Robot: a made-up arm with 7 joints.
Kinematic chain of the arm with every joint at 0, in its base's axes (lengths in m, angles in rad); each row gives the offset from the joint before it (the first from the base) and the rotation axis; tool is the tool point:
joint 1: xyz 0 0.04 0 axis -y
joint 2: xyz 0 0.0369 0 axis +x
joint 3: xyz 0 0 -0.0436 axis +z
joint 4: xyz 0 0 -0.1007 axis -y
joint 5: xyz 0 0 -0.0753 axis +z
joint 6: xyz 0 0 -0.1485 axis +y
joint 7: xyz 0 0 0 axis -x
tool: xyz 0 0 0
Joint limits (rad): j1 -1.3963..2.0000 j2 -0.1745..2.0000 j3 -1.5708..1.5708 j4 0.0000..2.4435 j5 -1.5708..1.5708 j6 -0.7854..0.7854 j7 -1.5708..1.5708
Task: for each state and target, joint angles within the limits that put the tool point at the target. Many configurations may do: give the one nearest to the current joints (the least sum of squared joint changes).
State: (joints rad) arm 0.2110 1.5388 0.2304 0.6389 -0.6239 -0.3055 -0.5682
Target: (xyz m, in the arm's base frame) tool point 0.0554 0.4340 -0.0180
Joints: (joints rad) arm -0.0030 1.3480 0.8371 0.3790 -0.6239 -0.3055 -0.5682
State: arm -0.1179 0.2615 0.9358 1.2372 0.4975 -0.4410 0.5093
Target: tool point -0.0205 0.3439 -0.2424
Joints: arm -0.2665 0.6307 1.0370 0.3973 0.4975 -0.4410 0.5093
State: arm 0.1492 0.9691 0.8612 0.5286 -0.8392 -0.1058 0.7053
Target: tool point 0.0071 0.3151 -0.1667
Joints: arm -0.3933 0.1810 1.2429 1.3575 -0.8392 -0.1058 0.7053
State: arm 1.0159 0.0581 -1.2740 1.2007 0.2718 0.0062 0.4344
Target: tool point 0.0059 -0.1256 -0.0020
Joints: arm 1.0087 -0.1730 -1.5635 2.0515 0.2718 0.0062 0.4344
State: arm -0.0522 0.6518 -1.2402 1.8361 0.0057 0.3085 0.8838
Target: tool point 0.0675 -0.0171 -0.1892
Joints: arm -0.0465 0.7647 -1.2008 1.9138 0.0057 0.3085 0.8838
